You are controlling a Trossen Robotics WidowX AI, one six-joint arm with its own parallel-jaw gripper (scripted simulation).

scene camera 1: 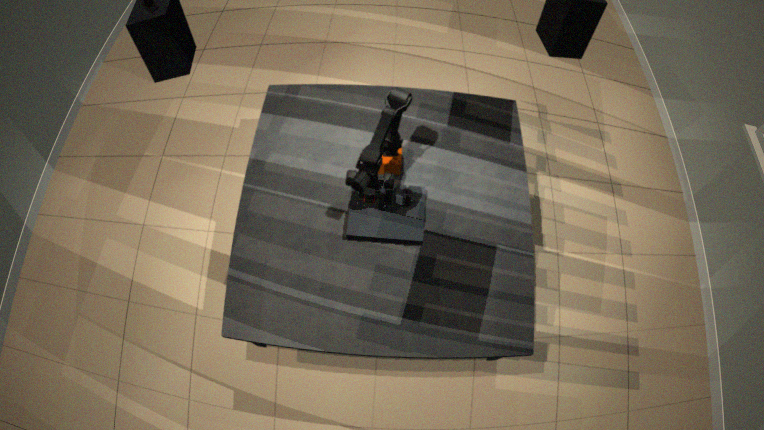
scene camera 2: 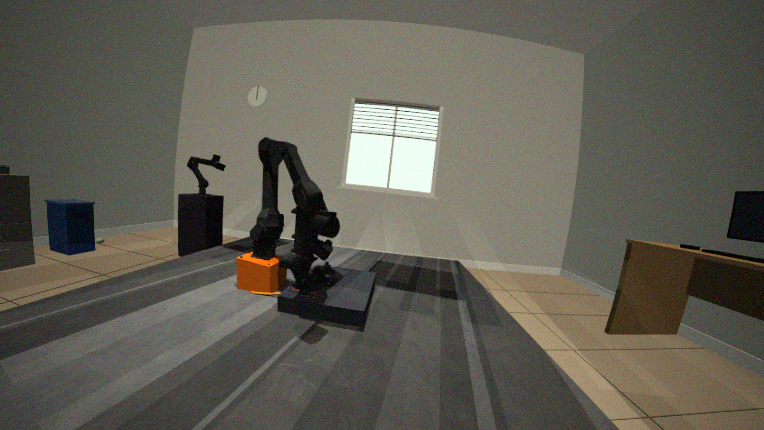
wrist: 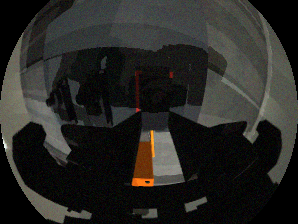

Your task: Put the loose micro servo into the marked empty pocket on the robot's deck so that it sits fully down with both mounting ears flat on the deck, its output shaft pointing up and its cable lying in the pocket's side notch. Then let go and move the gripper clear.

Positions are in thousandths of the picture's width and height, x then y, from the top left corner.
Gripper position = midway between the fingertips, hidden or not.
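The gripper appears in scene camera 2 (scene camera 2: 396, 657) and again in the wrist view (wrist: 518, 511). The scene also has a micro servo (wrist: 525, 382) and a dark grey deck (wrist: 250, 199).
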